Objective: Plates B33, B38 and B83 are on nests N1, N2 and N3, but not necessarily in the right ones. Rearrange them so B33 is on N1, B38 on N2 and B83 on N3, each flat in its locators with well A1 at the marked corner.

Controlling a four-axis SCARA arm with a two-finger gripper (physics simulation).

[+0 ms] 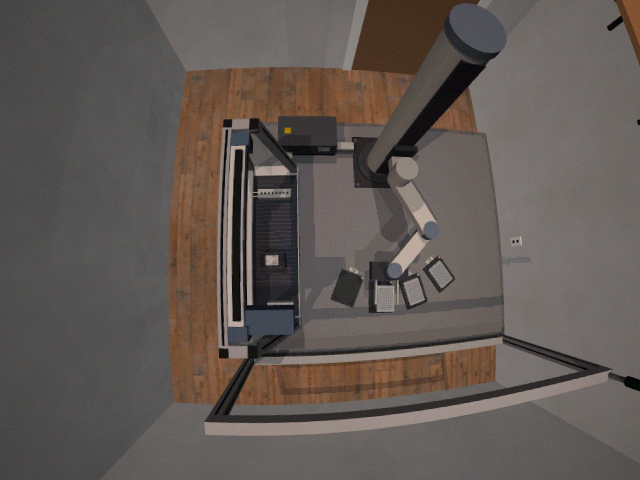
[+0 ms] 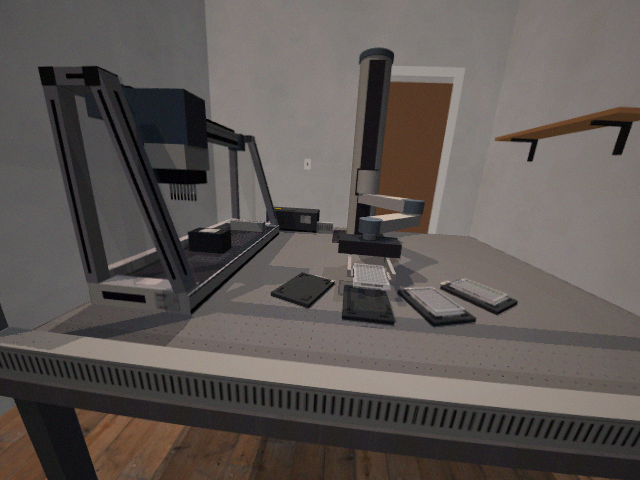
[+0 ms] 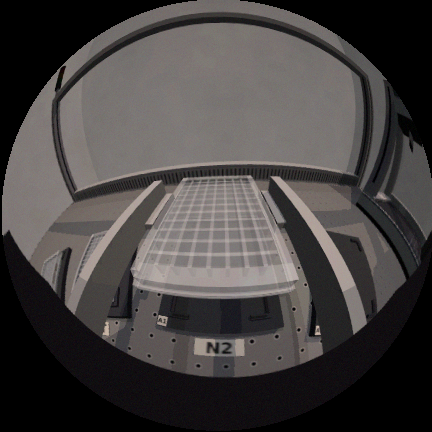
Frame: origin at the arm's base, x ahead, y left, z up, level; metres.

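Where they show: gripper, between the fingertips: [image 1: 386, 304] [image 2: 371, 275] [image 3: 214, 186]; arm's base, origin of its link: [image 1: 378, 163].
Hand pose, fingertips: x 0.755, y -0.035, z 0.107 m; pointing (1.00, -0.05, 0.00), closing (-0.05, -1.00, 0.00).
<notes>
Things, the pixels of their top centre, and the offset from my fingertips. "*": a spot on its surface instead.
- dark nest N2, centre of its top: [image 3: 219, 257] [image 2: 366, 298] [image 1: 381, 297] dx -0.025, dy -0.001, dz -0.078 m
- A1 tag, a spot on its surface: [image 3: 162, 320] * dx -0.098, dy +0.056, dz -0.083 m
- dark nest N3, centre of its top: [image 3: 350, 270] [image 2: 304, 284] [image 1: 347, 288] dx -0.077, dy -0.174, dz -0.078 m
- liquid-handling machine with a blue head, a spot on its surface: [image 2: 165, 116] * dx +0.023, dy -0.477, dz +0.339 m
- dark control box, a spot on its surface: [image 1: 307, 131] * dx -0.869, dy -0.366, dz +0.020 m
My gripper [image 1: 386, 292] [image 2: 370, 268] [image 3: 214, 186] is shut on a clear, gridded well plate [image 1: 384, 300] [image 2: 370, 275] [image 3: 215, 235], whose name cannot be read. It holds the plate level above the dark nest N2 [image 1: 372, 305] [image 2: 368, 311] [image 3: 225, 312], with a gap beneath. An A1 tag [image 3: 162, 320] marks a corner of N2. The dark nest N3 [image 1: 347, 287] [image 2: 303, 289] [image 3: 352, 250] bears no plate. Two more plates sit on nests beyond N2: a nearer one [image 1: 413, 290] [image 2: 436, 301] and a farther one [image 1: 439, 273] [image 2: 478, 290]. Their names and nest labels are unreadable.
A liquid-handling machine with a blue head [image 1: 269, 321] [image 2: 165, 116] stands along the left side. The arm's column [image 1: 423, 103] [image 2: 371, 118] rises at the back, beside a dark control box [image 1: 307, 131] [image 2: 297, 219]. A raised frame edge [image 1: 382, 351] runs along the table's front.
</notes>
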